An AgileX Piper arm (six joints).
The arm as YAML. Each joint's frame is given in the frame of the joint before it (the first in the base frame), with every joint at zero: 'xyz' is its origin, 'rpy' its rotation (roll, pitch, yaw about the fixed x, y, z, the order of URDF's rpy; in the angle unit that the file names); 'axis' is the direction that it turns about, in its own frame. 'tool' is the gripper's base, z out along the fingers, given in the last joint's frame.
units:
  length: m
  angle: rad
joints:
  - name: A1
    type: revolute
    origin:
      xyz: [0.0, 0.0, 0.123]
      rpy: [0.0, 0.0, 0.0]
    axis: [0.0, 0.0, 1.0]
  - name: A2
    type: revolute
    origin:
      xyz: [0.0, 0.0, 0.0]
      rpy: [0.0, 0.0, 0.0]
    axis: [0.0, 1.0, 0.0]
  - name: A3
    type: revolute
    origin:
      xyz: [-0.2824, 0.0, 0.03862]
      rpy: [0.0, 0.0, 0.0]
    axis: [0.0, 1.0, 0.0]
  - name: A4
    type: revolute
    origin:
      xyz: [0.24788, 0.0, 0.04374]
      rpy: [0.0, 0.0, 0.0]
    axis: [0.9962, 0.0, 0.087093]
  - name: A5
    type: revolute
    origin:
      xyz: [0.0, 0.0, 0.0]
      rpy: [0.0, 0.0, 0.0]
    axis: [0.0, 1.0, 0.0]
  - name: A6
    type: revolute
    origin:
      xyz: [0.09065, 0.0, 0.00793]
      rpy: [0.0, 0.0, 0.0]
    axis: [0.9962, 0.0, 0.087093]
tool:
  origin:
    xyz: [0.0, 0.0, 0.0]
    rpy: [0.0, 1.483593, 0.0]
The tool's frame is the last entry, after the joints.
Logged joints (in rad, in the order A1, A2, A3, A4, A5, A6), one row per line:
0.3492, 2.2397, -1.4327, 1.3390, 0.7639, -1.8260
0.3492, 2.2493, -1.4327, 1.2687, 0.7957, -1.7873
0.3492, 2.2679, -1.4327, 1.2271, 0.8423, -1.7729
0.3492, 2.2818, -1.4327, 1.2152, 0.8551, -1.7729
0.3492, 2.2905, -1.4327, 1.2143, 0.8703, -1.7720
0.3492, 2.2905, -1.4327, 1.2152, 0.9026, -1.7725
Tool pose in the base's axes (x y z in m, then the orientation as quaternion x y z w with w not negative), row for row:
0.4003, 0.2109, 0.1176, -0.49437, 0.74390, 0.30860, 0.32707
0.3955, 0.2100, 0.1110, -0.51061, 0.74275, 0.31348, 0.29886
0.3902, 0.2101, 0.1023, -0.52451, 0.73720, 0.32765, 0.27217
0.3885, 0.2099, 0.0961, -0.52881, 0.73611, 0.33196, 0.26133
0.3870, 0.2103, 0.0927, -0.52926, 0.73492, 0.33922, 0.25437
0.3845, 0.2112, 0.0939, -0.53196, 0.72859, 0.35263, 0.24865
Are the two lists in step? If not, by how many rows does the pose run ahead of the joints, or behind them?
They are in step.
